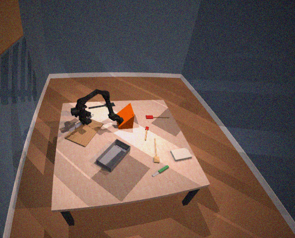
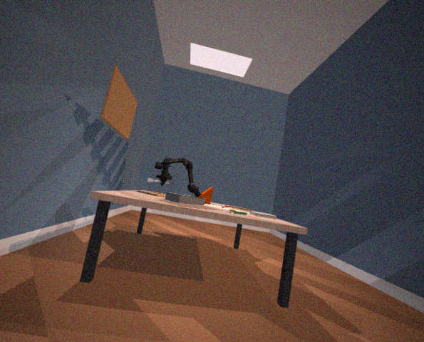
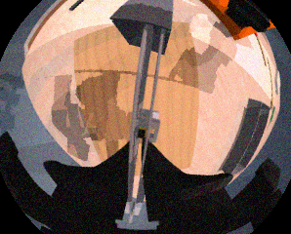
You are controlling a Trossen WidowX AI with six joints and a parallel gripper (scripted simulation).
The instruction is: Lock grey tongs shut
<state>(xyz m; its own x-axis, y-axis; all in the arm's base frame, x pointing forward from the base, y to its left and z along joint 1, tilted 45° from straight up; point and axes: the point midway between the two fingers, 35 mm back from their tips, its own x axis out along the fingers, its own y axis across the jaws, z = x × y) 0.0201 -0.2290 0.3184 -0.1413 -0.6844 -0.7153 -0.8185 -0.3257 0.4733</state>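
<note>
Right now the wooden board is 9 cm below my gripper tip and 1 cm behind it. Also, from my gripper tip: grey roasting tin 38 cm ahead, 20 cm to the left, 7 cm below; then red-tipped tool 62 cm to the left, 15 cm ahead, 9 cm below; then black bar 38 cm behind, 28 cm to the left, 9 cm below.
</note>
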